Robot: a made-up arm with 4 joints. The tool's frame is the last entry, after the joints.
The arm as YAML. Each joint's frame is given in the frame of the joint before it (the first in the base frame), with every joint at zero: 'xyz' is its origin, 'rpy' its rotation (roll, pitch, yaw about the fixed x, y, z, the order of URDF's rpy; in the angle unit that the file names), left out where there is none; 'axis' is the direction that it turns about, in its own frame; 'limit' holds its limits. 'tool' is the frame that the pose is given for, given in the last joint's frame.
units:
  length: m
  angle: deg
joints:
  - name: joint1
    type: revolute
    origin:
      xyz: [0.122, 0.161, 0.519]
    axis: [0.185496, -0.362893, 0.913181]
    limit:
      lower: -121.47
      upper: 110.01
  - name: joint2
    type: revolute
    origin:
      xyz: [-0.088, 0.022, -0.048]
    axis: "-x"
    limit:
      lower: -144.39
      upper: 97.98
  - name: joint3
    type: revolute
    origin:
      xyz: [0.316, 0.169, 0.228]
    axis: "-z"
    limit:
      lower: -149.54
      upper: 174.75
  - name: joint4
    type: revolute
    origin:
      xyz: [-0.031, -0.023, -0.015]
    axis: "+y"
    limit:
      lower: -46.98
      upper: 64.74
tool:
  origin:
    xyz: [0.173, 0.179, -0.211]
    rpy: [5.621, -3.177, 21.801]
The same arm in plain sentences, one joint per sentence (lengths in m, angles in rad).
The arm has four revolute joints in a row. What follows holds with every joint at zero, and every direction is one of the base frame's.
Joint 1 sits 0.122 m along +x and 0.161 m along +y and 0.519 m along +z from the base frame's origin and turns about the direction (0.185496, -0.362893, 0.913181), from -2.1201 to 1.92 rad.
Joint 2 sits 0.088 m along -x and 0.022 m along +y and 0.048 m along -z from joint 1 and turns about -x, from -2.5201 to 1.7101 rad.
Joint 3 sits 0.316 m along +x and 0.169 m along +y and 0.228 m along +z from joint 2 and turns about -z, from -2.61 to 3.05 rad.
Joint 4 sits 0.031 m along -x and 0.023 m along -y and 0.015 m along -z from joint 3 and turns about +y, from -0.82 to 1.1299 rad.
The tool frame, which is the frame that the pose is given for, sits 0.173 m along +x and 0.179 m along +y and 0.211 m along -z from joint 4; its axes are the base frame's turned by roll 0.0981, pitch -0.0554 and yaw 0.3805 rad (as in URDF: about the fixed x, then y, then z).

